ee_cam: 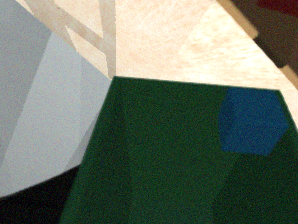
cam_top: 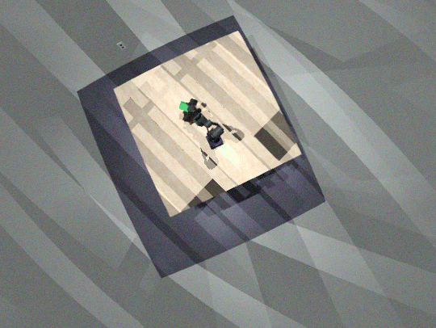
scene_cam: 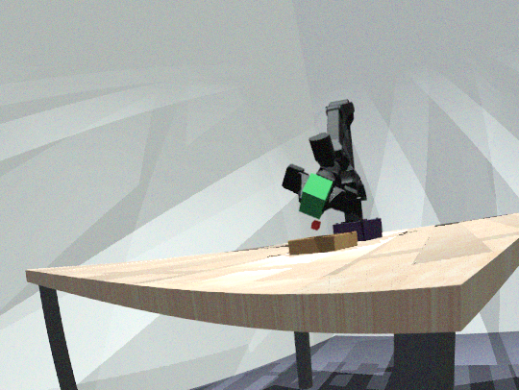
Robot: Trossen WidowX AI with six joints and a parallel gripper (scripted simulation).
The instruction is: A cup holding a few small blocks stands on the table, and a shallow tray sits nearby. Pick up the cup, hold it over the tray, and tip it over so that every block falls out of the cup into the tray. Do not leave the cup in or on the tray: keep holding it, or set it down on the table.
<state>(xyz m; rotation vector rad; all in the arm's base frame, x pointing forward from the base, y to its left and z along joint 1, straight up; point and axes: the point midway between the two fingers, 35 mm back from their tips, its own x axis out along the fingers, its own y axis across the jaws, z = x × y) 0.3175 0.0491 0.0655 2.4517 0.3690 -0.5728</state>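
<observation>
The green square cup is 20 mm to the left of my gripper tip and 30 mm above it. From my gripper tip the other things lie so: red block (60 mm behind, 30 mm to the right, 50 mm below); blue block (40 mm behind, 10 mm to the right, 20 mm below); tan block (70 mm behind, 40 mm to the right, 90 mm below).
</observation>
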